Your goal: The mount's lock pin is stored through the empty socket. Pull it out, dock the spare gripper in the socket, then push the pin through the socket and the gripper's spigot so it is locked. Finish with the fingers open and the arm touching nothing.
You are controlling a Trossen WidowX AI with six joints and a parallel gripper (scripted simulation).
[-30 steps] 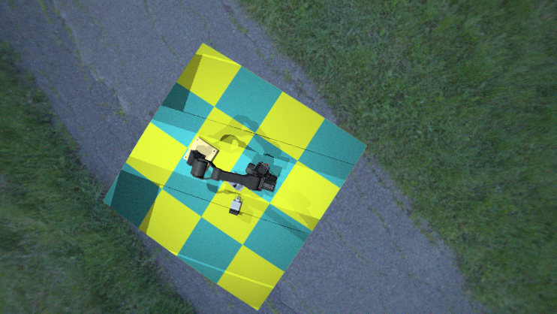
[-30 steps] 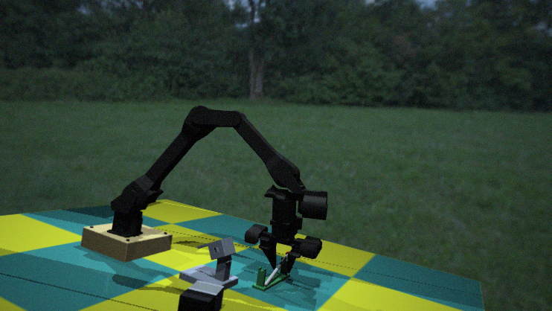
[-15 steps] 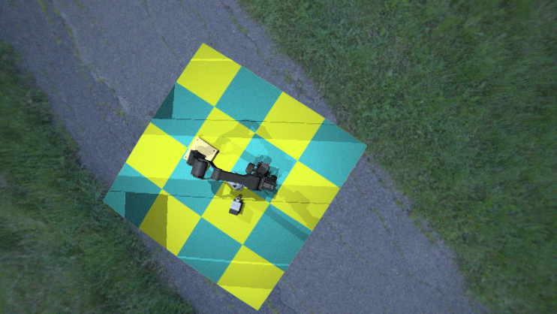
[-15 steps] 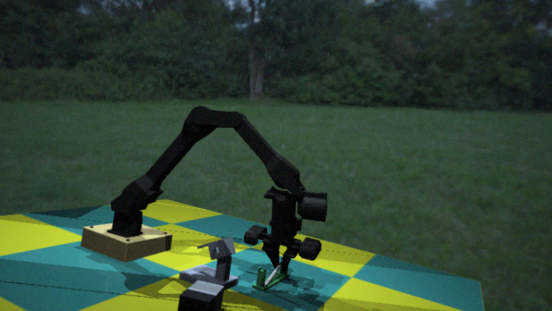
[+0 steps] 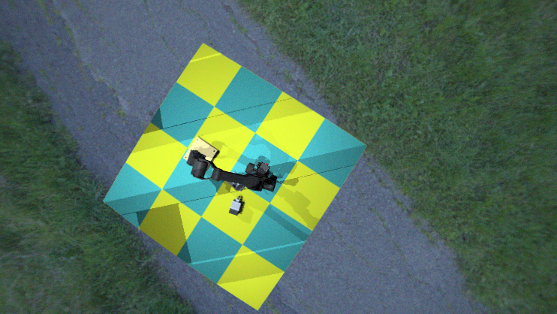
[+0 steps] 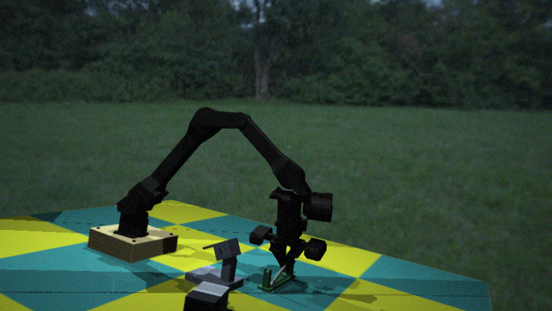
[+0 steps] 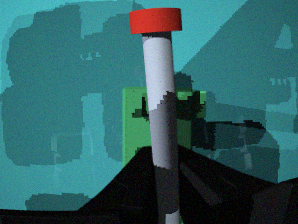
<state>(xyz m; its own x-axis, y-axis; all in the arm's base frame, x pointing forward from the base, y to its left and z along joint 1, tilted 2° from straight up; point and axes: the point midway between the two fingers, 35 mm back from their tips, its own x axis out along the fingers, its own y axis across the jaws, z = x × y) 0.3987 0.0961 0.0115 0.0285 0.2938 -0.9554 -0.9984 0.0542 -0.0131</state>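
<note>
Now: gripper tip 1 cm past the green cradle, 4 cm to the left of it and 1 cm below it. The rest, counted from my gripper tip: socket (12 cm behind, 14 cm to the right, 3 cm above); spare gripper (7 cm behind, 28 cm to the right, 1 cm above).
</note>
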